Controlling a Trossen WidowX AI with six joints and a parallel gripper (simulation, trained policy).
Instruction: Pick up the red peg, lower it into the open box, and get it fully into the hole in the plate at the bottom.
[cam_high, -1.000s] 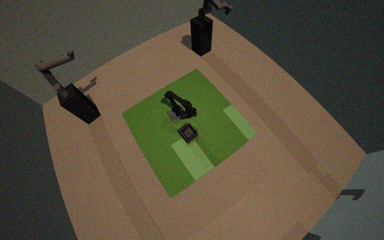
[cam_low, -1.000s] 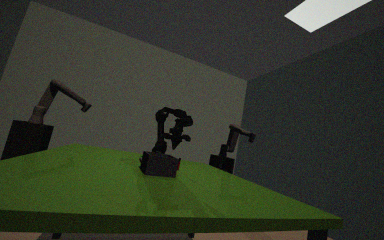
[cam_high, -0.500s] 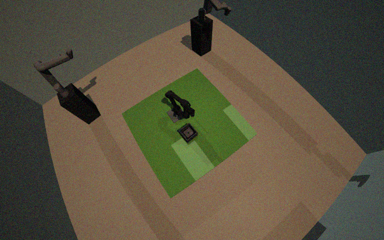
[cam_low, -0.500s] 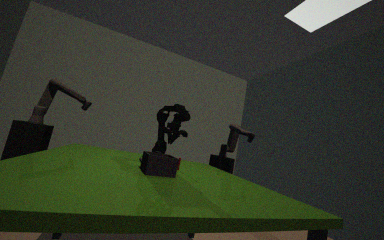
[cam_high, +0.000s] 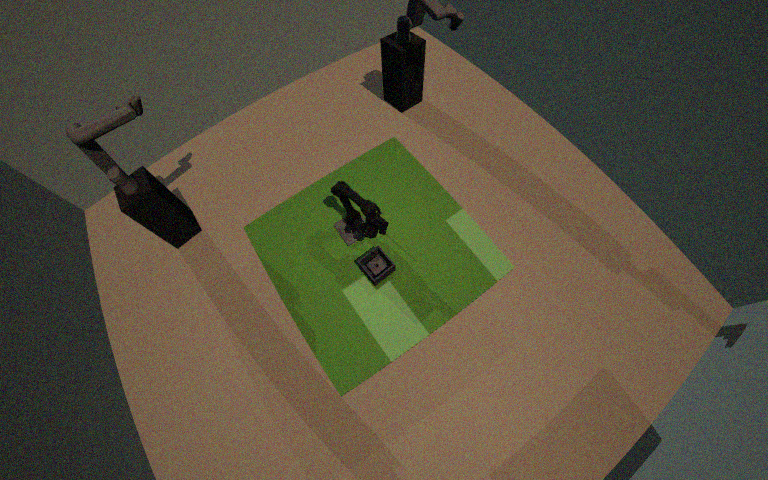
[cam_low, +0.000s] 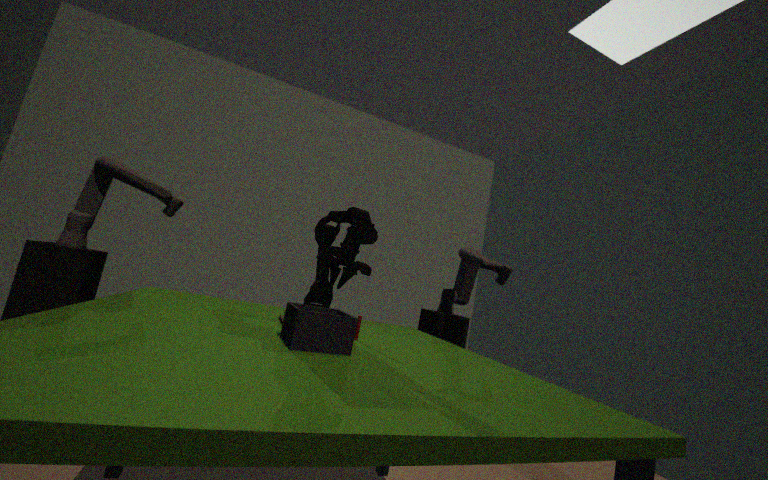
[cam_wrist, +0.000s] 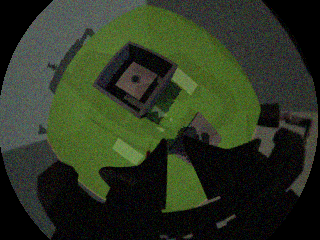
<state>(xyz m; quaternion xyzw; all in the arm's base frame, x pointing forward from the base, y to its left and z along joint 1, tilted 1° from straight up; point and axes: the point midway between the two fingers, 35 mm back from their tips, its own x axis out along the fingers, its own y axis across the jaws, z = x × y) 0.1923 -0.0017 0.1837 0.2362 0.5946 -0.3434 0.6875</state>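
The small red peg is 20 mm behind my gripper tip, 120 mm to the left of it and 120 mm below it. The rest, counted from my gripper tip: dark box: 140 mm ahead, 70 mm to the right, 130 mm below.
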